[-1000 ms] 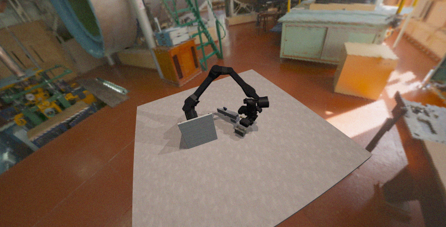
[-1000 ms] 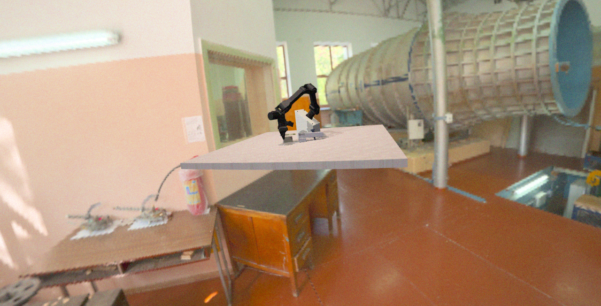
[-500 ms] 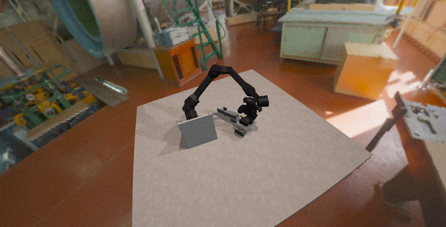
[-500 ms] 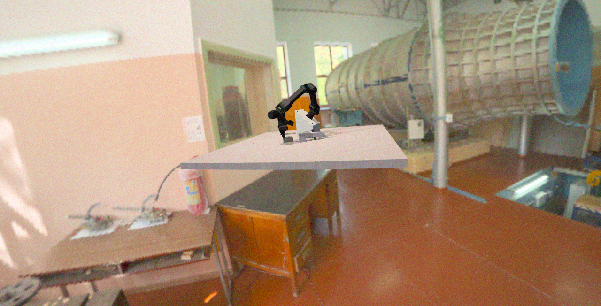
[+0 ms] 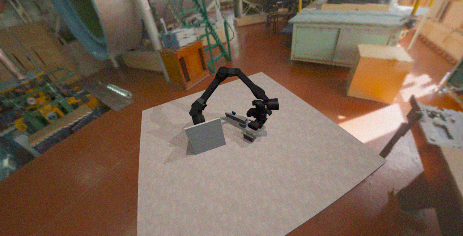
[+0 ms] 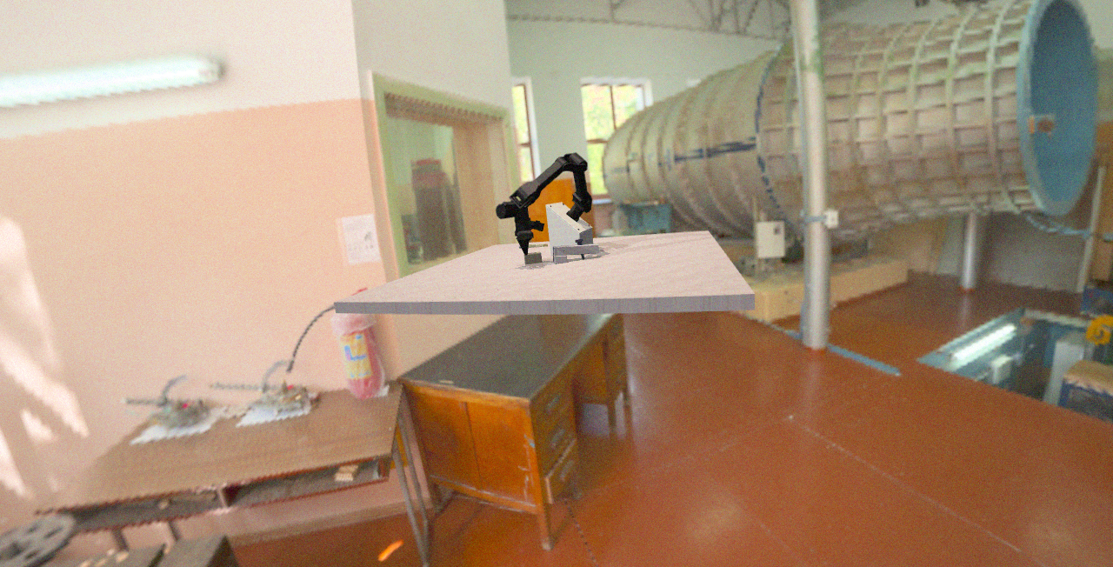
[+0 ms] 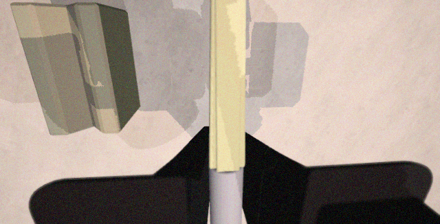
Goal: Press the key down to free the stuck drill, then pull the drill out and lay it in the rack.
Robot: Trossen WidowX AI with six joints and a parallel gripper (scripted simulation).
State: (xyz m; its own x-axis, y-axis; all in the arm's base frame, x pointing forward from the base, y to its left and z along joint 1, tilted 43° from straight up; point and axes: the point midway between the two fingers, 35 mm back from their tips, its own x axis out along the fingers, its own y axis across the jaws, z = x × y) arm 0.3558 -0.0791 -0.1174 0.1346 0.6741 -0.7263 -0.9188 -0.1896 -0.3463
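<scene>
The drill is 40 mm to the left of my gripper tip, 30 mm above it and 10 mm behind it. Also, from my gripper tip: rack 80 mm behind, 30 mm below; then dark key 210 mm to the left, 90 mm behind; then grey housing 180 mm to the left, 80 mm behind, 10 mm below.
</scene>
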